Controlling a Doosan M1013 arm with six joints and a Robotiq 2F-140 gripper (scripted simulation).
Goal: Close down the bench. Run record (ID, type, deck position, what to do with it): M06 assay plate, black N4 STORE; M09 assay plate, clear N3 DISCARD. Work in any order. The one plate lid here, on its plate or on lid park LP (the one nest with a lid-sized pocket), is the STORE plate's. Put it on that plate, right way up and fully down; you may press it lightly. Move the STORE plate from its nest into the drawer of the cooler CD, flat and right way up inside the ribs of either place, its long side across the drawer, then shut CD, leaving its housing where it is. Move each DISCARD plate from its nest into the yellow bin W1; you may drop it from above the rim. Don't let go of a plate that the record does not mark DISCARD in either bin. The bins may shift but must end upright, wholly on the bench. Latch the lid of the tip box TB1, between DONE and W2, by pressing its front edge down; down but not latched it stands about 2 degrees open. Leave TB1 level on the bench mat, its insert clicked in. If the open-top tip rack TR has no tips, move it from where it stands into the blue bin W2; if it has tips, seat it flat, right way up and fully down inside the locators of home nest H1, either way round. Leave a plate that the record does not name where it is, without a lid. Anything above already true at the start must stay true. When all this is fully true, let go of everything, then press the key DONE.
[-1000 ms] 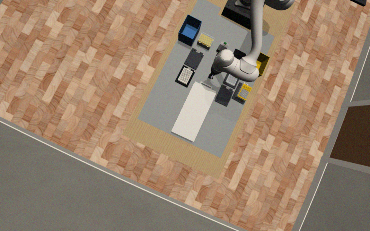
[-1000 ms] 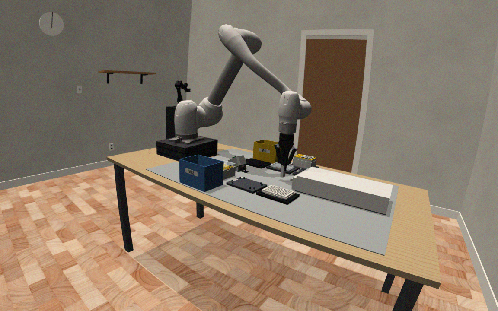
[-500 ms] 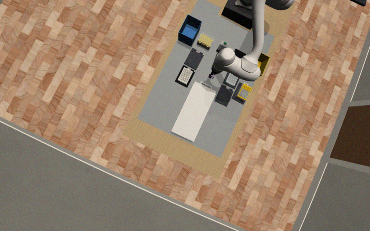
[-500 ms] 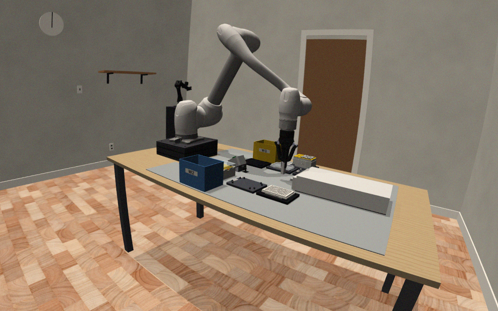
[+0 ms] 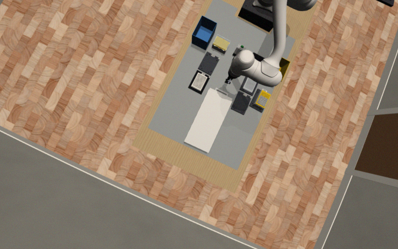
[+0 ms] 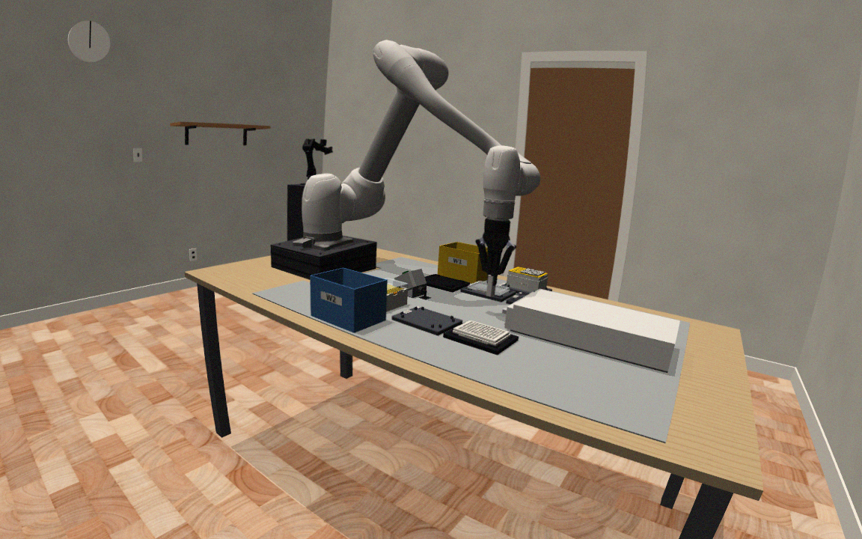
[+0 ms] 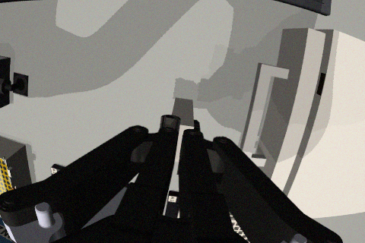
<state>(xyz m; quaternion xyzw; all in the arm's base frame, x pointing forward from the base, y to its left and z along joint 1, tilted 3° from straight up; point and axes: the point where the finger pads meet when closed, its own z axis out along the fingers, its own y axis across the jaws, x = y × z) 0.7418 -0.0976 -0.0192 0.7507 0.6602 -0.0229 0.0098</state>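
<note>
The nest N3 is 200 mm to the left of my hand, 90 mm below it and 70 mm behind it. From my hand the other things lie so: grey plate lid: 180 mm ahead, 60 mm below, 20 mm to the right; white plate: 200 mm to the right, 70 mm below, 50 mm ahead; nest N1: 180 mm to the left, 100 mm ahead, 90 mm below.
</note>
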